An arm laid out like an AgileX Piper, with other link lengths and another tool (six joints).
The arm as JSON. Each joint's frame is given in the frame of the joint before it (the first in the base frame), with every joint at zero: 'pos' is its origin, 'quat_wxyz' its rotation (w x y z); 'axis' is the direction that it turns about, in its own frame. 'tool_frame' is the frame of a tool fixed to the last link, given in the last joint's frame.
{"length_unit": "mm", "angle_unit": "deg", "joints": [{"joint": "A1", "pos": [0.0, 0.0, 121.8], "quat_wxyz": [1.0, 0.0, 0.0, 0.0], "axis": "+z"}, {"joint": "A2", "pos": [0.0, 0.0, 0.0], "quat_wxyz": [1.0, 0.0, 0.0, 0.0], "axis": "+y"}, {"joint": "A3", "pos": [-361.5, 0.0, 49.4], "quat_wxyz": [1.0, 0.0, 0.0, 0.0], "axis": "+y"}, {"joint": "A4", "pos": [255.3, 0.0, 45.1], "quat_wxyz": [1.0, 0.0, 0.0, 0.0], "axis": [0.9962, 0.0, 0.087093]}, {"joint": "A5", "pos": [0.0, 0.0, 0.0], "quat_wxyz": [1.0, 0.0, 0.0, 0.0], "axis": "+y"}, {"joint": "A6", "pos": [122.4, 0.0, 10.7], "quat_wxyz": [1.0, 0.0, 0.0, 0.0], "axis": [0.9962, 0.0, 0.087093]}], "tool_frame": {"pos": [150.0, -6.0, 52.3], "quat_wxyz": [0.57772, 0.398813, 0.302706, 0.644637]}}
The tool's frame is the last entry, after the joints.
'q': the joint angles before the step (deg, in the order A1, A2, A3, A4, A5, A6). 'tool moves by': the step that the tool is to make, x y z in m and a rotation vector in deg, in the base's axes. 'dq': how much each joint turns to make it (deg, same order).
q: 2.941, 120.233, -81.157, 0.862, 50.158, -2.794
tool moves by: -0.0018, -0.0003, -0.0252, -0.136, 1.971, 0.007
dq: -0.006, 2.900, 0.004, -0.032, -0.929, -0.006
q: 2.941, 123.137, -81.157, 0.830, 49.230, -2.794
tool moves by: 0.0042, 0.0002, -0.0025, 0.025, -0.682, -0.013
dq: 0.006, 0.399, 0.001, -0.001, -1.083, 0.007
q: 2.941, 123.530, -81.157, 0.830, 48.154, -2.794
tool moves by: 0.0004, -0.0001, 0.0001, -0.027, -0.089, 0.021
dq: 0.001, -0.004, 0.006, -0.039, -0.090, 0.003
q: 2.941, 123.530, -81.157, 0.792, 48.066, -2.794
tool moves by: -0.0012, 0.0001, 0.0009, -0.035, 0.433, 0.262
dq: -0.007, 0.002, -0.359, 0.000, 0.793, -0.261
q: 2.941, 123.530, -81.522, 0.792, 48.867, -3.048
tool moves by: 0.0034, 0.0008, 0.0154, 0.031, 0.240, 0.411
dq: 0.000, -0.633, -2.697, 0.051, 3.572, -0.400
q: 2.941, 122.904, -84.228, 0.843, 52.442, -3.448
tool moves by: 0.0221, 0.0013, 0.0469, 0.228, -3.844, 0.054
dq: -0.005, -2.296, -5.754, 0.001, 4.200, -0.006
